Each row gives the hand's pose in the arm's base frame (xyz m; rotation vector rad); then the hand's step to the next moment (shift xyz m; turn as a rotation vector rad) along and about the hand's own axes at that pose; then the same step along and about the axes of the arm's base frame.
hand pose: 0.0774 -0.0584 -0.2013 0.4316 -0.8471 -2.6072
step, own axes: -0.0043 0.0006 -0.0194 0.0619 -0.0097 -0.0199
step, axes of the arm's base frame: 0.0116 -0.0083 -0.0139 -0.0495 -0.0291 -0.0320
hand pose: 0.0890 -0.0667 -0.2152 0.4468 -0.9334 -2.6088
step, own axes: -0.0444 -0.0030 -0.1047 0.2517 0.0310 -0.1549
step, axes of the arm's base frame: 0.0807 -0.0371 -0.0711 -0.1575 -0.2105 -0.1386
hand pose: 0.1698 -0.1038 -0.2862 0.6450 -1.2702 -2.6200
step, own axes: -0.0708 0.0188 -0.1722 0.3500 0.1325 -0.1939
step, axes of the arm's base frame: 0.1392 -0.1111 -0.0575 -0.2325 -0.3334 -0.1114
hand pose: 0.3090 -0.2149 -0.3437 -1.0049 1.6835 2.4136
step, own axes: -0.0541 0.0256 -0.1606 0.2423 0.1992 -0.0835
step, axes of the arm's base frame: 0.1109 -0.1296 0.0164 -0.2258 -0.2321 0.0225
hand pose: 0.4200 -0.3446 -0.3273 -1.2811 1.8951 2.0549
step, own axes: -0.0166 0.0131 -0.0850 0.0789 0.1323 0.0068
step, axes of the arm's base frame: 0.0473 -0.0677 0.0293 -0.1286 -0.0628 0.0573
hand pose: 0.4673 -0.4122 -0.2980 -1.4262 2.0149 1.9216
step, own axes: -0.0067 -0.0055 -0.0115 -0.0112 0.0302 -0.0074
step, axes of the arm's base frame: 0.0135 -0.0044 0.0023 -0.0074 -0.0046 0.0319
